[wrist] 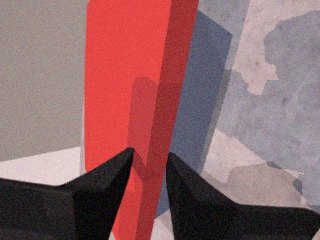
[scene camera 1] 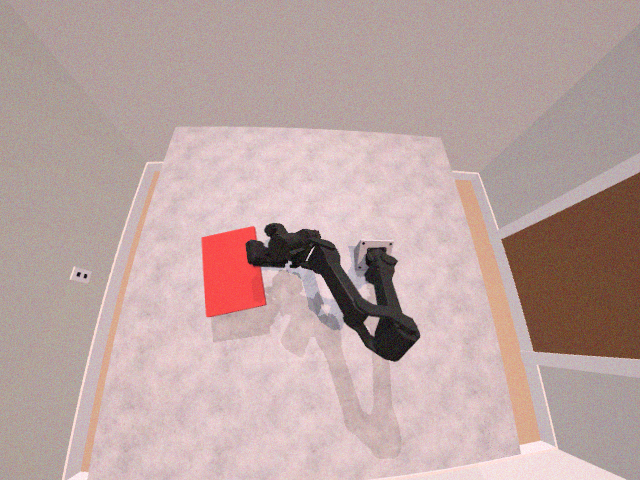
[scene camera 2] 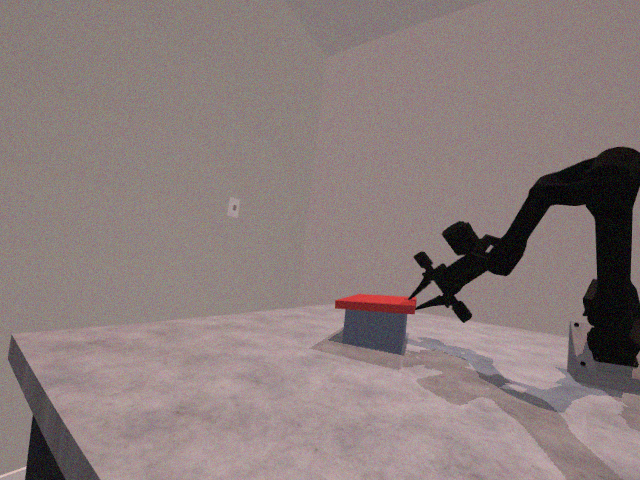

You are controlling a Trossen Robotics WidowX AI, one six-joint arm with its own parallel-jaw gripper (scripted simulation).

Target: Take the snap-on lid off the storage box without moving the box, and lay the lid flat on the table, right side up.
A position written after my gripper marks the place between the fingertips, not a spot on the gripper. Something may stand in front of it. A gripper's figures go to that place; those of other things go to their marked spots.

Labels:
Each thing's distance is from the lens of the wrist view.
my gripper point(wrist: 150, 155): 11 cm
red lid point(wrist: 135, 65): 10 cm
grey-blue storage box point(wrist: 210, 43): 15 cm
The marked spots on the grey-blue storage box and the red lid are 8 cm apart.

